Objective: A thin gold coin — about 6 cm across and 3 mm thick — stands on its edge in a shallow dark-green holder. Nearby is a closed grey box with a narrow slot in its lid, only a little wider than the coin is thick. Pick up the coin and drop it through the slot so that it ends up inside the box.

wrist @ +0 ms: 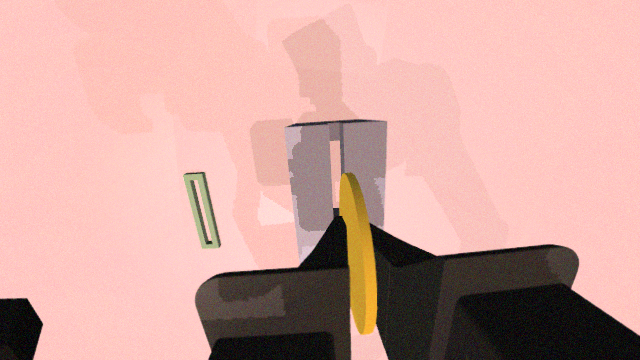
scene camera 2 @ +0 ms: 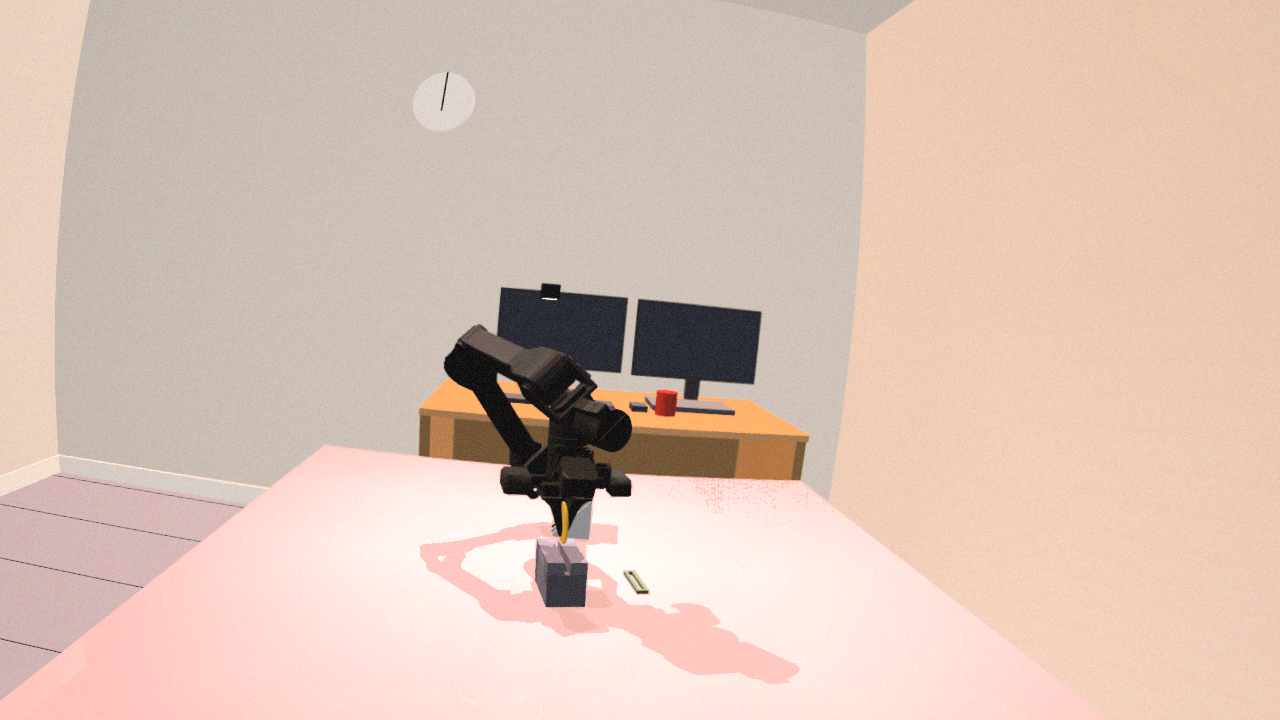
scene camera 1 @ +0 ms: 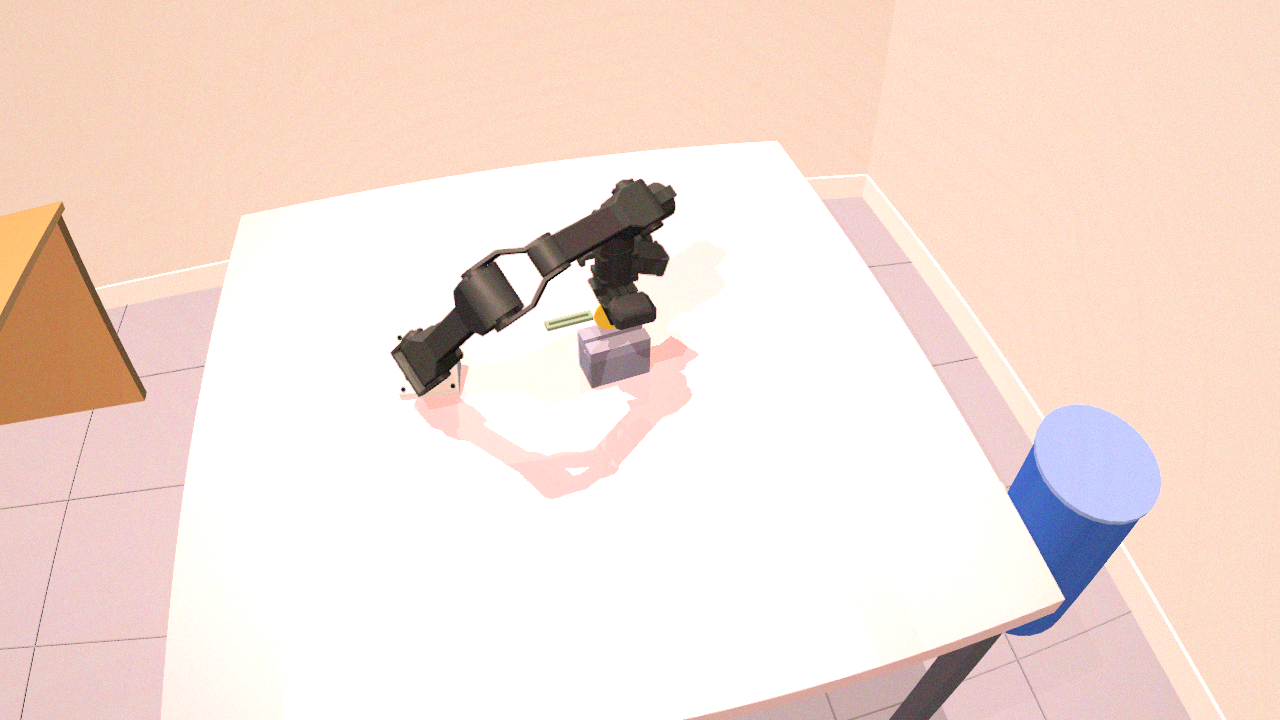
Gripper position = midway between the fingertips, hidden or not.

My gripper (scene camera 2: 561, 535) holds a gold coin (wrist: 363, 304).
